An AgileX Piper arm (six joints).
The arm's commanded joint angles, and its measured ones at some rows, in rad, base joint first. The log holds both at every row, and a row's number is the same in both.
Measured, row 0:
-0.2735 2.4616 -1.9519 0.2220 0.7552 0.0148
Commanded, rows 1 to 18:
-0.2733 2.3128 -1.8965 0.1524 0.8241 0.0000
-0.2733 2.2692 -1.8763 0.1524 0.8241 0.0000
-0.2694 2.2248 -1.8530 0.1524 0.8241 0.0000
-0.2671 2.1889 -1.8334 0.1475 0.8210 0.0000
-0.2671 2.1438 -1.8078 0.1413 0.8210 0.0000
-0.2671 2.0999 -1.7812 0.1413 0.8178 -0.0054
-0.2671 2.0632 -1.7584 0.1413 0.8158 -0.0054
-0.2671 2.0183 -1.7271 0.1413 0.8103 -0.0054
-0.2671 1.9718 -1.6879 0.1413 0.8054 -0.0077
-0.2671 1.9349 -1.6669 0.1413 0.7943 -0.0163
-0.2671 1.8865 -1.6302 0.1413 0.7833 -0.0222
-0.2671 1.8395 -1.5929 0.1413 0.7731 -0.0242
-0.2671 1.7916 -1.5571 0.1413 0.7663 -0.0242
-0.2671 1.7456 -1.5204 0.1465 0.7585 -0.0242
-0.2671 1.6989 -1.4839 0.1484 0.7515 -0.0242
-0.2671 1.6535 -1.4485 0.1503 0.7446 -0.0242
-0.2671 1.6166 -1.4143 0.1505 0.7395 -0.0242
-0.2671 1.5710 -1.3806 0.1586 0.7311 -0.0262
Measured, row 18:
-0.2691 1.7238 -1.4936 0.1508 0.7661 -0.0128
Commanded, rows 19 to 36:
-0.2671 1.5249 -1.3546 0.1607 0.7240 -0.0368
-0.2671 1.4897 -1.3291 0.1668 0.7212 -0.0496
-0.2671 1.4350 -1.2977 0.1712 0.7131 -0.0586
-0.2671 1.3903 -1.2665 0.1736 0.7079 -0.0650
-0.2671 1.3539 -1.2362 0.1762 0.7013 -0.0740
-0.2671 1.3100 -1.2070 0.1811 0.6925 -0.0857
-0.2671 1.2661 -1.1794 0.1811 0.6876 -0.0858
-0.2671 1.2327 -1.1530 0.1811 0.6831 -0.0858
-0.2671 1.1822 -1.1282 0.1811 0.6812 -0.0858
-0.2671 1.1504 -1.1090 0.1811 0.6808 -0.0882
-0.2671 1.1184 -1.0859 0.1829 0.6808 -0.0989
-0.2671 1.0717 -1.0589 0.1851 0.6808 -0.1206
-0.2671 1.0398 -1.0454 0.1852 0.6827 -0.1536
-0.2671 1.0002 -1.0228 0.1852 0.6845 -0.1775
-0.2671 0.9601 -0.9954 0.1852 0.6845 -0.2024
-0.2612 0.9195 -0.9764 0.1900 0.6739 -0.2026
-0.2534 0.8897 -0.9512 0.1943 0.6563 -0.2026
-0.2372 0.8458 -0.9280 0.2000 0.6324 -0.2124
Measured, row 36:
-0.2673 0.9877 -1.0094 0.1844 0.6910 -0.1674
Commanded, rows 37 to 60:
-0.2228 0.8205 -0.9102 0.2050 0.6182 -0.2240
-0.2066 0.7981 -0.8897 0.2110 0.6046 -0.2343
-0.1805 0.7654 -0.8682 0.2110 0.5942 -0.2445
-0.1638 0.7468 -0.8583 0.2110 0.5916 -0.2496
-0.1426 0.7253 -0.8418 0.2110 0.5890 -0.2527
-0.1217 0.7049 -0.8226 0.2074 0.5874 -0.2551
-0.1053 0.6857 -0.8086 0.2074 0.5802 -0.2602
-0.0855 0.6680 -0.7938 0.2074 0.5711 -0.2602
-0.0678 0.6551 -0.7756 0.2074 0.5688 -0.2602
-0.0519 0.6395 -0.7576 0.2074 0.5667 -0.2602
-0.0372 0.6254 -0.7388 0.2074 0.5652 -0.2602
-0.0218 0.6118 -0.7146 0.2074 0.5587 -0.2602
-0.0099 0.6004 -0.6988 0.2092 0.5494 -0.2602
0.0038 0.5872 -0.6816 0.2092 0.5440 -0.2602
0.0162 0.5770 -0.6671 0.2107 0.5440 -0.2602
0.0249 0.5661 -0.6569 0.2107 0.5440 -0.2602
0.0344 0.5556 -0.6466 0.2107 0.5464 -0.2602
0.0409 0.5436 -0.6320 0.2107 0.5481 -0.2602
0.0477 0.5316 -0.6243 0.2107 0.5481 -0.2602
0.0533 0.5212 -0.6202 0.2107 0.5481 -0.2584
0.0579 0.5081 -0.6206 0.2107 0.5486 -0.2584
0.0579 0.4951 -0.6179 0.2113 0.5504 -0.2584
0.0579 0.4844 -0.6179 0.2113 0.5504 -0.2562
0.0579 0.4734 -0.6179 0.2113 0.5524 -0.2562
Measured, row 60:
0.0520 0.5168 -0.6227 0.2095 0.5686 -0.2503
